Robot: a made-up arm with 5 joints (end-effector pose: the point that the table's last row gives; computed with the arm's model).
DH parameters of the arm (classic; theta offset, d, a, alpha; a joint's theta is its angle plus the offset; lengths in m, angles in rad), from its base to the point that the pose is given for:
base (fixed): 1.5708 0.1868 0 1.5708
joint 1: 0 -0.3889 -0.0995 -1.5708
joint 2: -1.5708 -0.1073 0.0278 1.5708
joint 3: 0 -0.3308 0.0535 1.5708
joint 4: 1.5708 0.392 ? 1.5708
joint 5: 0 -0.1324 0.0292 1.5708
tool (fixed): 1.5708 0.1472 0 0
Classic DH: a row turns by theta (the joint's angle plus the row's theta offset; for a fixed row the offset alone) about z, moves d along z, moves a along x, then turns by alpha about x.
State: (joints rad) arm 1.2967 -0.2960 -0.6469 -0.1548 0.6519
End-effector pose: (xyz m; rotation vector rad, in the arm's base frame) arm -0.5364 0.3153 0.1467 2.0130 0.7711 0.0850
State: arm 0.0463 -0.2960 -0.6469 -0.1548 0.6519
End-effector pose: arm -0.5364 0.0612 -0.1250 0.8178 0.5779 -0.3274
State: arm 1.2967 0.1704 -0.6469 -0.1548 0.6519
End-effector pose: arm -0.5864 0.2931 0.0678 1.8464 0.6042 0.5885
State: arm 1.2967 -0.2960 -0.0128 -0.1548 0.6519
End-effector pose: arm -0.3797 0.3842 0.0777 1.9477 0.0666 -0.1531
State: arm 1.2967 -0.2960 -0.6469 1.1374 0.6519
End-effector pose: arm -0.5773 0.3037 0.4489 1.2491 1.1383 -1.2017
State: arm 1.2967 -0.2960 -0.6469 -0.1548 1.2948
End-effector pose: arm -0.5930 0.3799 0.1067 2.6145 0.8716 -0.1873
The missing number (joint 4, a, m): 0.1036
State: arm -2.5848 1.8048 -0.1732 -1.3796 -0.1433
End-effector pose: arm -0.5919 -0.1761 0.5125 -0.0530 -2.9883 -0.8121
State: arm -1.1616 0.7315 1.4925 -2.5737 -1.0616
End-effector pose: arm -0.3076 0.1496 -0.0864 0.4472 0.8992 -1.8084
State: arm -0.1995 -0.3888 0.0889 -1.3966 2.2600
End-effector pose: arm -0.0500 -0.1754 -0.3831 1.7867 1.0864 0.4577
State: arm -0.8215 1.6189 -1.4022 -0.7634 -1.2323
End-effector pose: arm -0.6322 -0.3499 0.4143 1.1373 -1.2838 -2.4327
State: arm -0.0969 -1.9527 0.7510 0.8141 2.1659
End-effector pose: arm -0.2114 -0.4744 -0.3710 0.1301 -2.5986 -0.2962
